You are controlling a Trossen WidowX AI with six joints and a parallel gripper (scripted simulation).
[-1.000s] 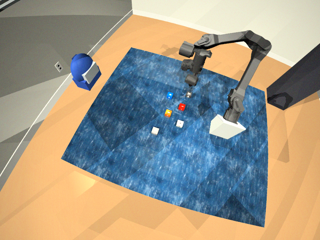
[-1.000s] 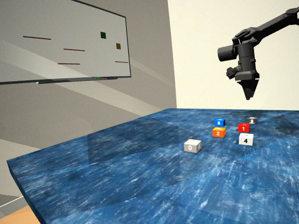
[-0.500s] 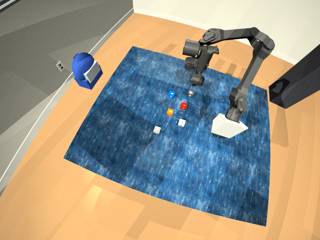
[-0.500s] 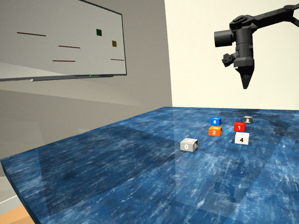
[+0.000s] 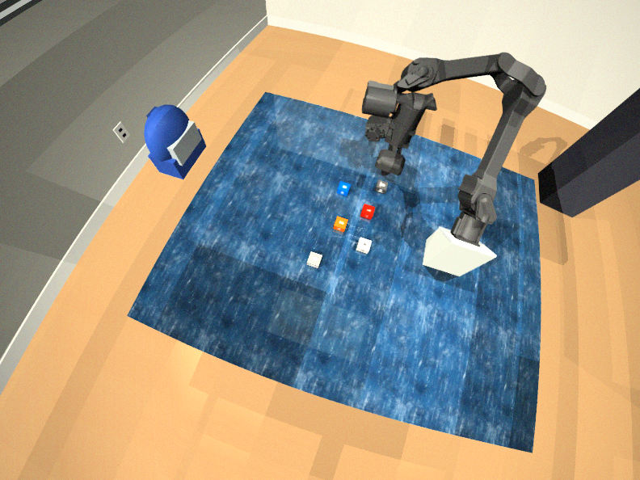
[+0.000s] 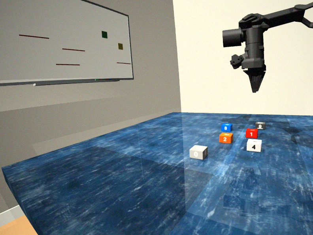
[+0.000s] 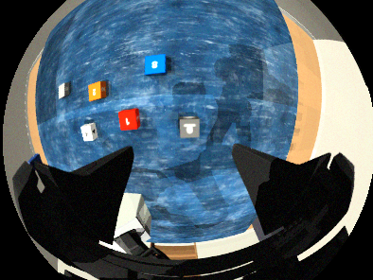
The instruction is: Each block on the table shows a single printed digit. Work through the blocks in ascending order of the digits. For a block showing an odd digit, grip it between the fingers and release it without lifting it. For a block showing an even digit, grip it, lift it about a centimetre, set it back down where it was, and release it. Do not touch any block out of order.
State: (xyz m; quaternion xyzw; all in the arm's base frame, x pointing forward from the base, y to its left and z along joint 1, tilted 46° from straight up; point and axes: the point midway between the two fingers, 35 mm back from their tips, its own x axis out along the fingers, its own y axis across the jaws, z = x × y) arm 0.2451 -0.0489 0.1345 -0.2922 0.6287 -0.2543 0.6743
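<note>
My gripper tip is now 29 cm to the right of the grey block marked 0, 12 cm above it and 9 cm short of it. Round my gripper tip: red block: 12 cm below, 9 cm to the left; dark grey block: 12 cm below, 2 cm to the right, 2 cm behind; blue block: 12 cm below, 9 cm ahead, 4 cm to the left.
</note>
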